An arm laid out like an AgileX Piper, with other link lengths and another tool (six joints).
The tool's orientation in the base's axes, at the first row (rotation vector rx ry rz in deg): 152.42, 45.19, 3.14
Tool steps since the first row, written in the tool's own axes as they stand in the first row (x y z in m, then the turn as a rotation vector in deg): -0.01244, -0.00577, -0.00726, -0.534, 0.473, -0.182; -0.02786, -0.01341, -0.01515, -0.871, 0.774, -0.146; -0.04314, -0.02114, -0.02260, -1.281, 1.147, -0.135; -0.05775, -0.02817, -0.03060, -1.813, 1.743, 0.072; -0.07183, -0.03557, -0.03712, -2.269, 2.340, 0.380; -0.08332, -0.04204, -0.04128, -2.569, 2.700, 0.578; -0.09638, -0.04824, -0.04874, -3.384, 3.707, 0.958; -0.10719, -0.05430, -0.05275, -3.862, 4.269, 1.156; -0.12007, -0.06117, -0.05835, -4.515, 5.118, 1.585; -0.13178, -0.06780, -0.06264, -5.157, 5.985, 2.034; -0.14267, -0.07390, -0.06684, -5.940, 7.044, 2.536; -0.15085, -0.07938, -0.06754, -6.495, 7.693, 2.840; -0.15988, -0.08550, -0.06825, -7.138, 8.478, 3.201
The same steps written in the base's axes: -0.01449, 0.00026, 0.00554, -0.230, -0.592, 0.372; -0.03255, 0.00059, 0.01120, -0.352, -1.018, 0.467; -0.05048, 0.00092, 0.01641, -0.503, -1.531, 0.616; -0.06756, 0.00125, 0.02233, -0.613, -2.347, 0.668; -0.08418, 0.00165, 0.02671, -0.644, -3.157, 0.622; -0.09781, 0.00193, 0.02905, -0.683, -3.663, 0.585; -0.11307, 0.00226, 0.03467, -0.794, -5.007, 0.640; -0.12589, 0.00253, 0.03696, -0.877, -5.765, 0.686; -0.14109, 0.00286, 0.04059, -0.927, -6.916, 0.629; -0.15500, 0.00319, 0.04301, -0.956, -8.082, 0.559; -0.16794, 0.00352, 0.04548, -0.996, -9.491, 0.517; -0.17778, 0.00364, 0.04472, -1.085, -10.393, 0.499; -0.18867, 0.00382, 0.04381, -1.169, -11.466, 0.482
